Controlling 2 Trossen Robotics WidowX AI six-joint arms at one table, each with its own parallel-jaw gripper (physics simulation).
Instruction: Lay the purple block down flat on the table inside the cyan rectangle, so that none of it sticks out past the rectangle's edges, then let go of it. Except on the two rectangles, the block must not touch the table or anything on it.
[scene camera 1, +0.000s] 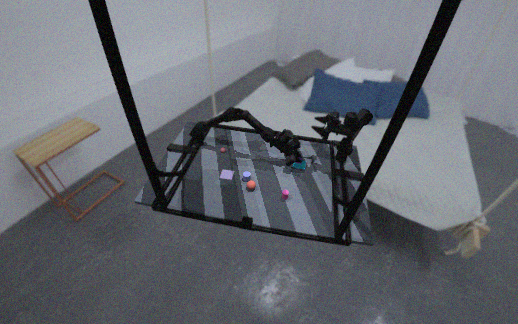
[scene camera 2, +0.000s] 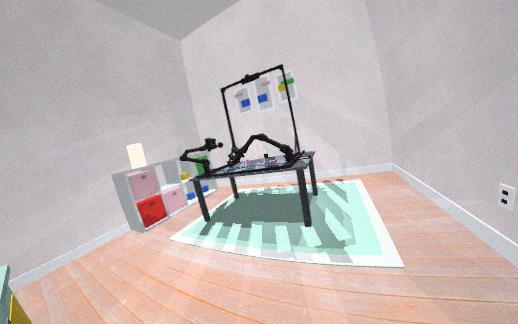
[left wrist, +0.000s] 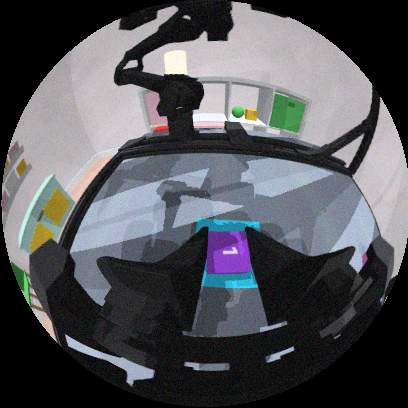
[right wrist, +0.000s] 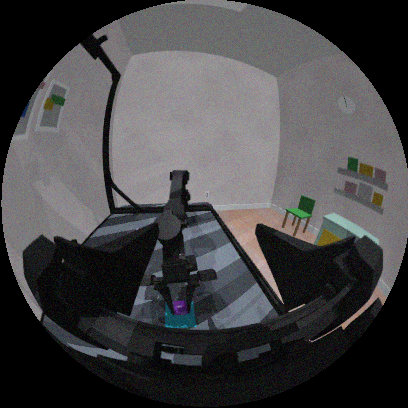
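Where they show: left gripper, fingertip midpoint: (scene camera 1: 301, 160) (scene camera 2: 229, 166) (left wrist: 226, 231) (right wrist: 180, 313); right gripper, fingertip midpoint: (scene camera 1: 313, 122) (scene camera 2: 220, 144) (right wrist: 207, 228); left arm's base at its link origin: (scene camera 1: 197, 140) (scene camera 2: 290, 160); right arm's base at its link origin: (scene camera 1: 341, 158) (scene camera 2: 207, 172) (left wrist: 182, 135).
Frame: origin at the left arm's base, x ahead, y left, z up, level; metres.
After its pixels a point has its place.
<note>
The purple block (left wrist: 227, 253) {y -0.379, x 0.539, z 0.016 m} (right wrist: 179, 306) {y -0.381, x 0.542, z 0.016 m} sits between the fingers of my left gripper (left wrist: 226, 231) {y -0.389, x 0.557, z 0.012 m} (scene camera 1: 295, 161) {y -0.389, x 0.557, z 0.012 m}, which is shut on it. It is low over the cyan rectangle (left wrist: 228, 281) {y -0.373, x 0.519, z -0.018 m} (scene camera 1: 300, 165) (right wrist: 179, 320) {y -0.400, x 0.561, z -0.018 m}, and cyan shows on all sides of it in the left wrist view. I cannot tell if it touches the table. In scene camera 1 the block is mostly hidden by the gripper. My right gripper (scene camera 1: 321, 125) {y -0.363, x 0.597, z 0.262 m} (scene camera 2: 220, 145) {y -0.363, x 0.597, z 0.262 m} is open and empty, held high at the table's far right edge.
On the striped table (scene camera 1: 303, 218) {y -0.747, x 0.382, z -0.019 m} lie a lilac rectangle (scene camera 1: 227, 174) {y -0.337, x 0.107, z -0.018 m}, a lavender cylinder (scene camera 1: 246, 175) {y -0.414, x 0.196, z 0.022 m}, an orange ball (scene camera 1: 250, 184) {y -0.486, x 0.194, z 0.025 m}, a pink cylinder (scene camera 1: 285, 193) {y -0.600, x 0.346, z 0.022 m} and a small red ball (scene camera 1: 223, 150) {y -0.151, x 0.134, z 0.005 m}. Black frame posts (scene camera 1: 126, 96) {y -0.470, x -0.255, z 0.605 m} stand at the corners.
</note>
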